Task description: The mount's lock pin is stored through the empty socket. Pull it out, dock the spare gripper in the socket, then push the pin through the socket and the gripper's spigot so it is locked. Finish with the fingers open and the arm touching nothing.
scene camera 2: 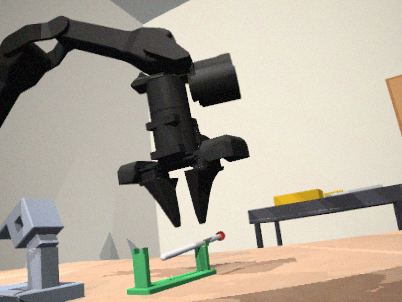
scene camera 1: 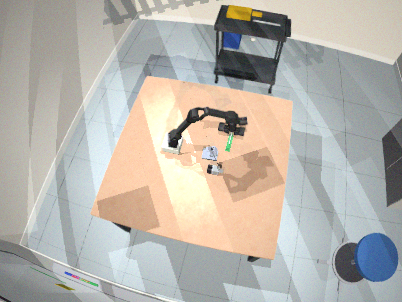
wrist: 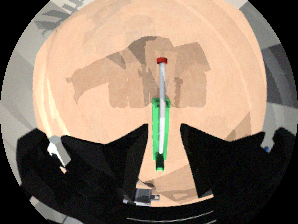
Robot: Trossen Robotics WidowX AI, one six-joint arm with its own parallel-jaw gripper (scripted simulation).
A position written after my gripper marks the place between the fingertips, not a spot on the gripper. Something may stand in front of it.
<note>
In view: my gripper [scene camera 2: 189, 225].
My gripper shows as well in the wrist view [wrist: 164, 127].
</note>
